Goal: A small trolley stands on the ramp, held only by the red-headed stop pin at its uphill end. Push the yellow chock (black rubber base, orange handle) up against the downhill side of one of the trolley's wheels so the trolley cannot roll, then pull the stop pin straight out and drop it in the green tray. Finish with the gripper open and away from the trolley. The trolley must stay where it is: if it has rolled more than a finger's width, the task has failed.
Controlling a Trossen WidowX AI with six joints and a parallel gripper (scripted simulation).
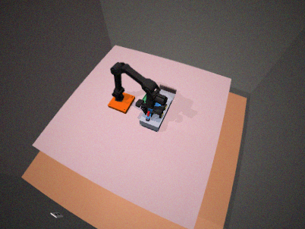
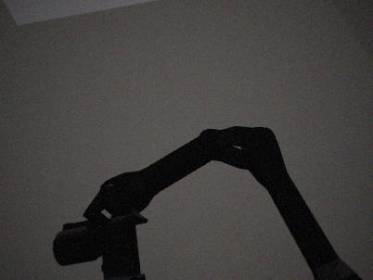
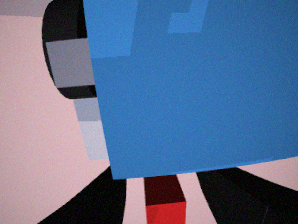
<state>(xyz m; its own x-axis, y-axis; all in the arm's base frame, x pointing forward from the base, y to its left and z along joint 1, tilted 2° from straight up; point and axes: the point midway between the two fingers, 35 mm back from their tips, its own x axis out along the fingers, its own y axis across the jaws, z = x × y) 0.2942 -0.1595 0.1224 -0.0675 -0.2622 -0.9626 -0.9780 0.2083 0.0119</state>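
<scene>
My gripper tip is now right at the stop pin. Also, from my gripper tip: ramp 4 cm ahead, 10 cm to the left, 8 cm below; blue trolley 4 cm ahead, 9 cm to the left, 2 cm below.
</scene>
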